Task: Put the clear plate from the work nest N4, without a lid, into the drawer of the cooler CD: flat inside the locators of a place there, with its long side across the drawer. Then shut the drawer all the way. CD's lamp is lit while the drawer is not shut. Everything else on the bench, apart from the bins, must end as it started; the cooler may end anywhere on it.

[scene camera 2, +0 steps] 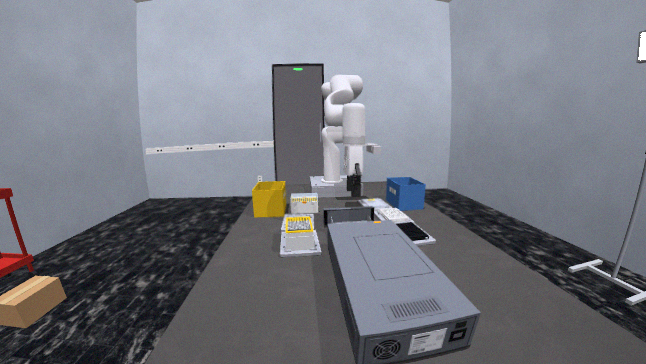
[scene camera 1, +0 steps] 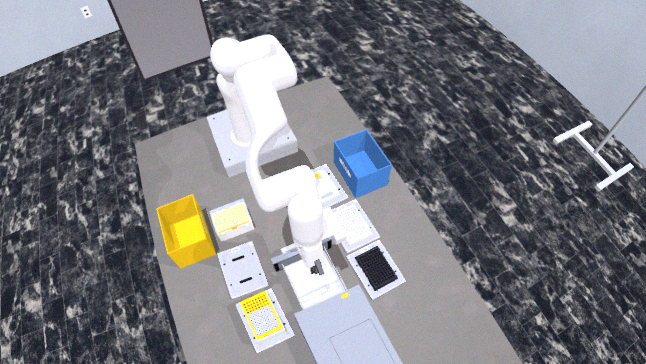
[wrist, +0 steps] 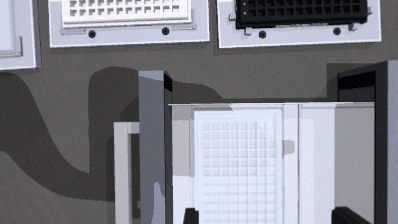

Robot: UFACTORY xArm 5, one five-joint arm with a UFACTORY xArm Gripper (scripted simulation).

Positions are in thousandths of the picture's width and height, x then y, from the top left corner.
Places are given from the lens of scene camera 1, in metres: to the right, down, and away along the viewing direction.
blue bin (scene camera 1: 567, 438): 0.16, -0.08, 1.41
yellow bin (scene camera 1: 281, 625): -0.49, 0.16, 1.26
black plate (scene camera 1: 584, 738): 0.17, 0.27, 1.15
The marked spots on the black plate and the blue bin are 0.44 m apart.
